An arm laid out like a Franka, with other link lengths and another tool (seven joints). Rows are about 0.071 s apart.
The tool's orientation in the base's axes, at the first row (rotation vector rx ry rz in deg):
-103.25, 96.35, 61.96
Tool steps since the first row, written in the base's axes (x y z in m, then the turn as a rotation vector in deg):
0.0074, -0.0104, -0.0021, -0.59, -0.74, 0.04
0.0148, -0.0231, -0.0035, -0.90, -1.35, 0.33
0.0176, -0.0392, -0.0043, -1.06, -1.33, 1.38
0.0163, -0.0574, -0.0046, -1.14, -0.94, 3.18
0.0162, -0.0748, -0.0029, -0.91, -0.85, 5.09
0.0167, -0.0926, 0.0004, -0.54, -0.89, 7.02
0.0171, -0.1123, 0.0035, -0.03, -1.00, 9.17
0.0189, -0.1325, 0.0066, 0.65, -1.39, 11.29
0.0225, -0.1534, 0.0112, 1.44, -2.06, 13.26
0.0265, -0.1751, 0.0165, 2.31, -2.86, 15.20
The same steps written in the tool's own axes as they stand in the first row. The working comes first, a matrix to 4 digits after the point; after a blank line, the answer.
The tool's axes in the first row as the columns of a matrix, in the base's axes (used below as rounded here):
-0.0486, -0.9697, -0.2395
-0.6202, -0.1586, 0.7683
-0.7830, 0.1858, -0.5937

0.0077, -0.0059, -0.0085, 0.46, 0.70, -0.45
0.0163, -0.0113, -0.0192, 0.62, 1.15, -1.02
0.0268, -0.0116, -0.0318, -0.20, 1.50, -1.59
0.0384, -0.0076, -0.0453, -1.85, 1.85, -2.34
0.0479, -0.0044, -0.0596, -3.41, 1.96, -3.46
0.0563, -0.0014, -0.0754, -4.92, 1.97, -4.72
0.0661, 0.0019, -0.0925, -6.56, 1.89, -6.21
0.0761, 0.0039, -0.1102, -8.01, 1.69, -7.93
0.0853, 0.0046, -0.1299, -9.17, 1.39, -9.80
0.0944, 0.0051, -0.1507, -10.24, 1.04, -11.77

